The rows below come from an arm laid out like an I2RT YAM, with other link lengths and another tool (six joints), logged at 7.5 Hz.
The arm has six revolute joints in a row. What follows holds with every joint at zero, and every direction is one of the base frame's. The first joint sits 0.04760 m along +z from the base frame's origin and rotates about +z. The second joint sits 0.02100 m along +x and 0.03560 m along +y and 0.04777 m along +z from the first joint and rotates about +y. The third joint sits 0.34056 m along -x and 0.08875 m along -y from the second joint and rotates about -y. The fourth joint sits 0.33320 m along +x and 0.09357 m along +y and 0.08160 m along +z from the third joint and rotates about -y. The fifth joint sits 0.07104 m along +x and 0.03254 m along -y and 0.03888 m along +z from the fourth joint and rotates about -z. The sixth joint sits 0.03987 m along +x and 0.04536 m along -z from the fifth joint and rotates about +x. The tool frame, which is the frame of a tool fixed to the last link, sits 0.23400 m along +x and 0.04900 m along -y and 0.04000 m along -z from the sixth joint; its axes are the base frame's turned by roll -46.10, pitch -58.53 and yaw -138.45 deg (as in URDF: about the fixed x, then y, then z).
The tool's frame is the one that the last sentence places.
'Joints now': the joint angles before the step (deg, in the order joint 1, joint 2, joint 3, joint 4, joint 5, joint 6). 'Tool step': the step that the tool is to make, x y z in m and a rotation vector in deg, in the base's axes. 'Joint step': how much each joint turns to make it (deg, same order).
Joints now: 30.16 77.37 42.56 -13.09 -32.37 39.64
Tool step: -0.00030 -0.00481 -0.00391 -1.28 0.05 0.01
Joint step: 0.02 0.15 0.26 -1.24 0.82 -0.83
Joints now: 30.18 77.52 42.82 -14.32 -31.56 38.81
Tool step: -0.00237 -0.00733 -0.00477 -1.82 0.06 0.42
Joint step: 0.02 0.02 0.34 -2.07 0.92 -1.52
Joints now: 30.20 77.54 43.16 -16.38 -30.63 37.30
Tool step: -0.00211 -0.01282 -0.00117 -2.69 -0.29 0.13
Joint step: -0.06 -0.77 0.74 -3.57 1.83 -1.93
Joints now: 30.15 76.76 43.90 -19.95 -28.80 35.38
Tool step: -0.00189 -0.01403 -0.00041 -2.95 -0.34 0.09
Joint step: 0.00 -0.77 0.87 -3.72 2.14 -1.90
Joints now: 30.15 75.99 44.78 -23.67 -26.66 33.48
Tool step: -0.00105 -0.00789 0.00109 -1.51 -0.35 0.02
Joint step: -0.01 -0.66 0.39 -1.93 1.20 -0.96
